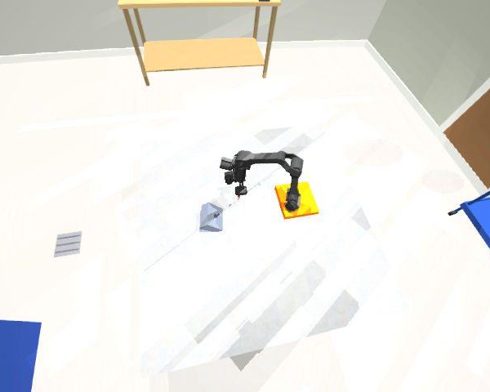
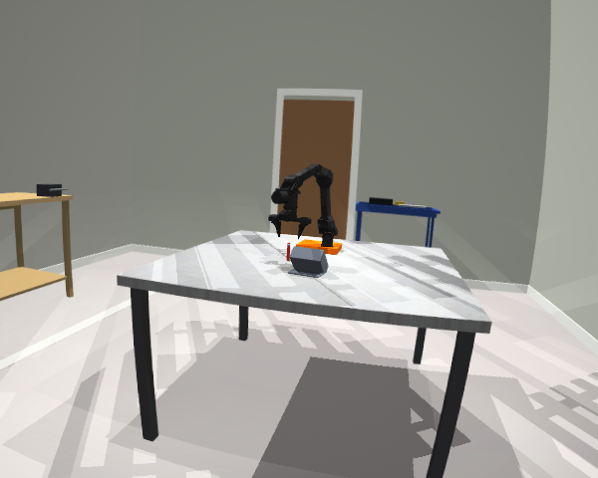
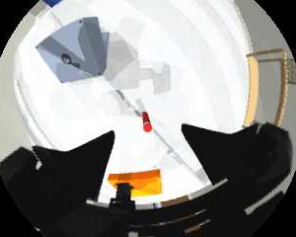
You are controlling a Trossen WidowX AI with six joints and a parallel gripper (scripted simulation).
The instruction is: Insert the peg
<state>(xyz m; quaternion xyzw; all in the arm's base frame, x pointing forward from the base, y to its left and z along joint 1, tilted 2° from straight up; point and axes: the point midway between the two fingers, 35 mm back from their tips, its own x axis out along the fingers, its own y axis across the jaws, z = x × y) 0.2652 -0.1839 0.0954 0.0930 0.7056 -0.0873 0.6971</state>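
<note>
Now: gripper tip 10 mm past the red peg and 50 mm above it. Also, from my gripper tip: sloped panel (190 mm ahead, 100 mm to the left, 60 mm below).
</note>
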